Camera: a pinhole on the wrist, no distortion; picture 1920 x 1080 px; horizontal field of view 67.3 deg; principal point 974.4 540.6 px. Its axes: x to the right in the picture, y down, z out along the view. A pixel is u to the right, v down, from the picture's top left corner.
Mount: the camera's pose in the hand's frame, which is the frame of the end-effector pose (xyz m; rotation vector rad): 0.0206 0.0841 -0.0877 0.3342 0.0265 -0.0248
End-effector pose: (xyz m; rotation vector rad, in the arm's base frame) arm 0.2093 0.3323 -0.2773 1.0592 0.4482 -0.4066
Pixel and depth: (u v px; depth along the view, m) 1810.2 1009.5 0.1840
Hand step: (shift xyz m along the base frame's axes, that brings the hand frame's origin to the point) 0.1681 -0.0718 0.0290
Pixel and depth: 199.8 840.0 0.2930
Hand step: -0.0493 -0.1571 0.1934
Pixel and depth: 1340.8 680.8 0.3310
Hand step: 0.1329 -0.2185 0.0397
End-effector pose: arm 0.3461 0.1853 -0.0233 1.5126 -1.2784 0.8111
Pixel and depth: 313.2 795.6 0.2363
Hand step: -0.0792 -0.1165 -0.1110
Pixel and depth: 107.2 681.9 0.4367
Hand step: -0.0714 -0.2509 -0.3251
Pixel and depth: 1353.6 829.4 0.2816
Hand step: -0.0362 -0.2169 0.0426
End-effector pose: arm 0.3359 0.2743 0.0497 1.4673 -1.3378 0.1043
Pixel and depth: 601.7 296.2 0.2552
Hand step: -0.0646 -0.0846 -0.1086
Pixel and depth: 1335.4 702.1 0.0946
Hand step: -0.0323 -0.0191 0.0686
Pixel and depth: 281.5 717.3 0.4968
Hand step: -0.2904 -0.1663 -0.3120
